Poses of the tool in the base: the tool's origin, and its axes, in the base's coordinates. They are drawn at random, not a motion.
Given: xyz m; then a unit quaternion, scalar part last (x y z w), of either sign.
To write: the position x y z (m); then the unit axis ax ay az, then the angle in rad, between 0 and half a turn. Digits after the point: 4 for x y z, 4 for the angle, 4 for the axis.
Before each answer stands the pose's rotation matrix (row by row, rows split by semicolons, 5 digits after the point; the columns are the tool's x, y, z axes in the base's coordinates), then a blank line. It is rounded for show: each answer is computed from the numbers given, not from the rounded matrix.
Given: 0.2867, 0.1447, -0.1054, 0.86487, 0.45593, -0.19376, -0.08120
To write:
0.50917 0.75717 -0.40919; 0.82010 -0.57107 -0.03623; -0.26111 -0.31713 -0.91173

0.2867, 0.1447, -0.1054, -0.8677, -0.4574, 0.1944, 2.9790
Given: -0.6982, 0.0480, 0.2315, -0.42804, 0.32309, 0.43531, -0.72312
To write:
0.41224 0.35297 -0.83992; -0.90615 0.25458 -0.33776; 0.09461 0.90033 0.42479

-0.6982, 0.0480, 0.2315, 0.6197, -0.4678, -0.6302, 1.5250
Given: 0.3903, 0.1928, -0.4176, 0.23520, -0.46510, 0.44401, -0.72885
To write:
0.17308 0.42845 0.88683; -0.86601 0.49507 -0.07017; -0.46911 -0.75587 0.45673

0.3903, 0.1928, -0.4176, -0.3435, 0.6793, -0.6485, 1.5083
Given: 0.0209, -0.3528, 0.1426, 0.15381, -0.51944, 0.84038, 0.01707
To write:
-0.95210 -0.18848 0.24078; -0.13110 -0.45978 -0.87830; 0.27625 -0.86780 0.41305

0.0209, -0.3528, 0.1426, 0.1538, -0.5195, 0.8405, 3.1075
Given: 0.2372, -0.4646, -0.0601, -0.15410, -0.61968, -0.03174, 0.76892
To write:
0.22998 0.23980 -0.94319; 0.14217 0.95049 0.27632; 0.96276 -0.19764 0.18450

0.2372, -0.4646, -0.0601, -0.2410, -0.9692, -0.0496, 1.3873
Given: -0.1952, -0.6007, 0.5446, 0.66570, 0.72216, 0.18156, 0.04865
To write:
-0.10896 0.94382 0.31199; 0.97915 0.04776 0.19746; 0.17146 0.32700 -0.92934

-0.1952, -0.6007, 0.5446, 0.6665, 0.7230, 0.1818, 3.0443
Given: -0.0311, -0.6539, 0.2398, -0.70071, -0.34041, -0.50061, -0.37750
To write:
0.26701 0.09910 0.95858; 0.85503 -0.48322 -0.18821; 0.44456 0.86987 -0.21376

-0.0311, -0.6539, 0.2398, 0.7567, 0.3676, 0.5406, 2.3674
